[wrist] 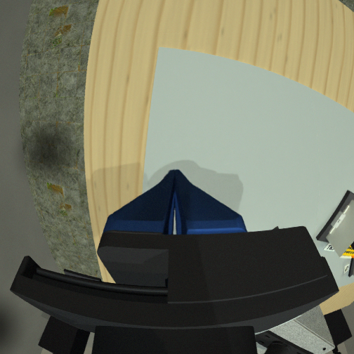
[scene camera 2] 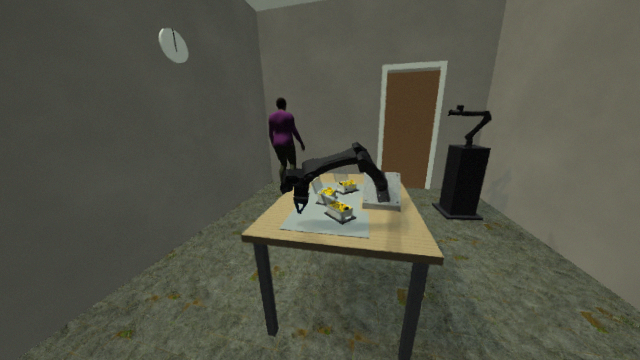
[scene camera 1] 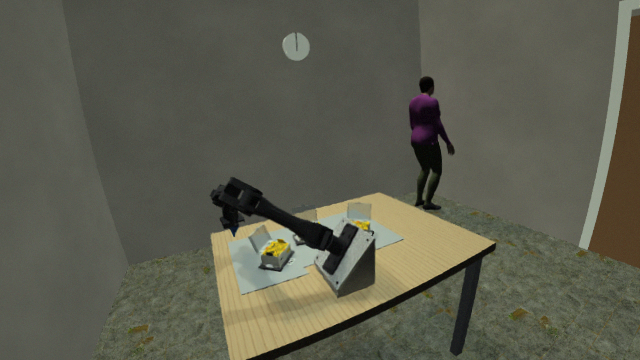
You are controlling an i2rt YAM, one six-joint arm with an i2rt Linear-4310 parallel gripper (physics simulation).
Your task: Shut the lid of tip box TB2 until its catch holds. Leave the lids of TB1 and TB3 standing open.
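Places are measured from the arm's base along level axes (x left, y ahead, z down), in millimetres.
Pixels of known places: gripper, between the fingertips: (scene camera 2: 299, 213) (scene camera 1: 233, 236); arm's base, origin of its link: (scene camera 2: 381, 187) (scene camera 1: 341, 248).
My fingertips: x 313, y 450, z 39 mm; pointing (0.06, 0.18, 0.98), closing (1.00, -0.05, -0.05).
Note:
Ahead of a thing's pixels: the offset from my fingertips to its top centre. "spot": to the spot under its first point. Level surfaces: height alone.
Three white tip boxes with yellow racks have raised lids: a near box @(spot: dy -259, dx -114, dz +18 mm) (scene camera 1: 275, 256) (scene camera 2: 340, 212), probably TB3, with its lid @(spot: dy -144, dx -89, dz -23 mm) (scene camera 1: 259, 238) (scene camera 2: 329, 200); a middle box (scene camera 1: 300, 239) (scene camera 2: 326, 194) with its lid (scene camera 2: 318, 185); and a far box @(dy -244, dx -538, dz +12 mm) (scene camera 1: 361, 226) (scene camera 2: 347, 187) with its lid (scene camera 1: 359, 210). The labels are too small or cut off, so I cannot tell which of the middle and far boxes is TB2. My gripper (scene camera 1: 234, 232) (scene camera 2: 300, 210) (wrist: 174, 177) is shut and empty, above the mat's wall-side edge, apart from the boxes. The arm partly hides the middle box in scene camera 1.
The boxes stand on a grey mat @(dz +78 mm) (scene camera 1: 245, 280) (scene camera 2: 310, 225) (wrist: 215, 110) on a wooden table @(dz +81 mm) (scene camera 1: 435, 240) (scene camera 2: 395, 235) (wrist: 120, 75). The arm's slanted metal base (scene camera 1: 361, 272) (scene camera 2: 392, 185) stands beside the mat. A person in purple (scene camera 1: 425, 120) (scene camera 2: 282, 127) is beyond the table.

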